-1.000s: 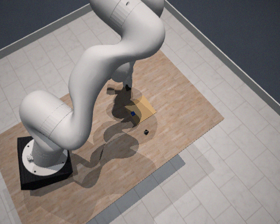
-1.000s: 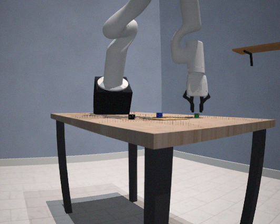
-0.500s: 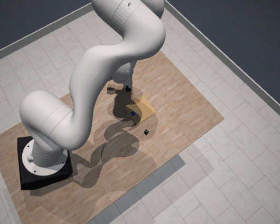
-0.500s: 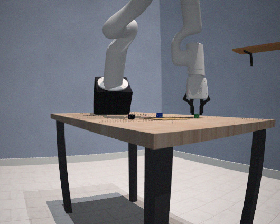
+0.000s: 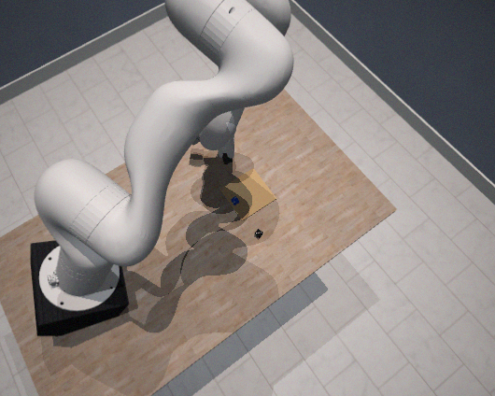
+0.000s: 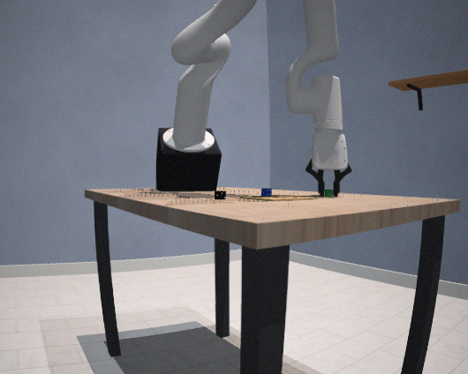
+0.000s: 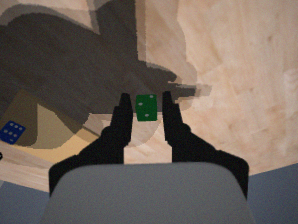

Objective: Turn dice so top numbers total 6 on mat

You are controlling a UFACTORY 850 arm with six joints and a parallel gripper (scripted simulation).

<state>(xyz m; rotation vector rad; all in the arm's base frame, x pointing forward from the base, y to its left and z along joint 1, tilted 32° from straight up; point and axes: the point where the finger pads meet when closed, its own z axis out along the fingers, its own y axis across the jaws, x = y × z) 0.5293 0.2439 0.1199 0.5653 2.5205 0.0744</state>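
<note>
My hand is 1 cm above the green die. From my hand the other things lie so: blue die (17 cm to the right, 5 cm behind, 1 cm below); then black die (30 cm to the right, 3 cm behind, 1 cm below); then tan mat (16 cm to the right, 2 cm below).
</note>
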